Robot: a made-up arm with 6 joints.
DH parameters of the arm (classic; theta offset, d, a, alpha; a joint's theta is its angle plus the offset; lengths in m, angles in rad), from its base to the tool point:
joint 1: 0 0.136 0 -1.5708
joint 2: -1.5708 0 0.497 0
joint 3: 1.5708 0.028 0 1.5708
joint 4: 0 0.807 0 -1.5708
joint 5: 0 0 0 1.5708
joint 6: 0 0.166 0 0
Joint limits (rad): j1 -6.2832..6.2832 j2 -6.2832..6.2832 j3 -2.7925..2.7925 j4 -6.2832..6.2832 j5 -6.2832..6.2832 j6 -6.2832..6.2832
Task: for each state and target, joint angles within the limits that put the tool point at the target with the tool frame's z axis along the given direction. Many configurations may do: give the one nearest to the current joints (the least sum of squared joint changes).
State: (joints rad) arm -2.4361 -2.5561 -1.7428 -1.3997 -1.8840 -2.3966
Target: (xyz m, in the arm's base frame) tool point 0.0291 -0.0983 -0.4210 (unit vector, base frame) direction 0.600 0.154 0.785
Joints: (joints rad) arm -2.2860 -1.8975 -2.1020 -0.9338 -2.6883 -2.3966
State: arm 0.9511 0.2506 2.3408 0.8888 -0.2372 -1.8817
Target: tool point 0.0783 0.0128 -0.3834 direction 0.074 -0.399 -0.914
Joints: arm 0.5996 0.5531 2.7906 1.5095 -0.3810 -1.8817
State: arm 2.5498 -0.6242 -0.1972 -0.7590 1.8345 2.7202
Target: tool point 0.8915 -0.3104 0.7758 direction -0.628 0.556 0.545
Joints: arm 2.7834 -0.5949 -0.8044 -0.4213 2.3163 2.7202
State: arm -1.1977 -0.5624 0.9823 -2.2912 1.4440 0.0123
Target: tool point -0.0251 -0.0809 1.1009 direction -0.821 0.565 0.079
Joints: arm -1.1395 -0.7618 1.5087 -2.4999 2.1224 0.0123
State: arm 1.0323 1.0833 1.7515 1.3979 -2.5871 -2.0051
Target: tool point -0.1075 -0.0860 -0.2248 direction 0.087 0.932 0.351
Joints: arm 1.2059 1.8185 2.5167 1.5939 -3.3958 -2.0051
